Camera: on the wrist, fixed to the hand. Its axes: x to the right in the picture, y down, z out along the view.
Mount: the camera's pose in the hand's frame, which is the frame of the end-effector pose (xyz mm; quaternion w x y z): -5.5 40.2 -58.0 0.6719 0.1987 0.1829 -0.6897
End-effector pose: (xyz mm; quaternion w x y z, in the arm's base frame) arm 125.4 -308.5 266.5 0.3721 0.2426 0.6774 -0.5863
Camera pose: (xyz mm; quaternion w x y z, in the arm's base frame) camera 146.7 -243.5 248.2 0.3265 0.1230 -0.5740 0.7408
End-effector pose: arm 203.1 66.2 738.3 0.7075 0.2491 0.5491 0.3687
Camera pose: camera 136.7 83.1 756.2 0.5797 -0.1382 0.7434 -0.3038
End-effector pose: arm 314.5 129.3 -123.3 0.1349 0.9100 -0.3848 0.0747
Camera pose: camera 279.9 123.8 -61.8 0.0317 0.8900 0.4086 0.2000
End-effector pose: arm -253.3 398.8 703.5 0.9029 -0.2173 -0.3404 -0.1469
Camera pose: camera -208.7 405.6 648.9 0.6108 0.2950 -0.2426 -0.6935
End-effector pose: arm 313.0 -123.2 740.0 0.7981 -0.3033 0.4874 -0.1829
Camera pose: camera 258.8 -107.6 697.3 0.3812 -0.3479 0.2279 -0.8256
